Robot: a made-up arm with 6 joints. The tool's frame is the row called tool.
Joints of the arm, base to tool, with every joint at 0 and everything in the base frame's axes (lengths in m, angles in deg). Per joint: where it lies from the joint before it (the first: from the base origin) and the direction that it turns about. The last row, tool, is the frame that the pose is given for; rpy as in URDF.
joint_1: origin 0.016 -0.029 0.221 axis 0 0 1
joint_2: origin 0.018 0.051 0.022 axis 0 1 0
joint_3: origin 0.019 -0.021 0.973 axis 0 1 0
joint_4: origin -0.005 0.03 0.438 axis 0 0 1
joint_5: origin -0.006 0.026 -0.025 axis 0 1 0
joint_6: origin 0.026 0.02 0.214 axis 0 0 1
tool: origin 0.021 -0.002 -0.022 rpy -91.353 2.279 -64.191
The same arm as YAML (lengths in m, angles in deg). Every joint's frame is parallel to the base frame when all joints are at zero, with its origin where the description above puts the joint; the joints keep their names.
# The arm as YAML. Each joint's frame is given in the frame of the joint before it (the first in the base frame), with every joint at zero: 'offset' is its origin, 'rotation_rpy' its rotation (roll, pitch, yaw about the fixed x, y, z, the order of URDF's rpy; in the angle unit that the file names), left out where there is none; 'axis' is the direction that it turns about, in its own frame. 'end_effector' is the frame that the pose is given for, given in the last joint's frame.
length_unit: m
angle_unit: deg
chain:
  - id: joint_1
    offset: [0.016, -0.029, 0.221]
    axis: [0.0, 0.0, 1.0]
  - id: joint_2
    offset: [0.018, 0.051, 0.022]
    axis: [0.0, 1.0, 0.0]
  - id: joint_3
    offset: [0.019, -0.021, 0.973]
    axis: [0.0, 1.0, 0.0]
  - id: joint_4
    offset: [-0.005, 0.03, 0.438]
    axis: [0.0, 0.0, 1.0]
  - id: joint_5
    offset: [-0.006, 0.026, -0.025]
    axis: [0.0, 1.0, 0.0]
  - id: joint_6
    offset: [0.026, 0.02, 0.214]
    axis: [0.0, 0.0, 1.0]
end_effector:
  offset: [0.021, -0.002, -0.022]
  rotation_rpy: [-91.35, 2.28, -64.19]

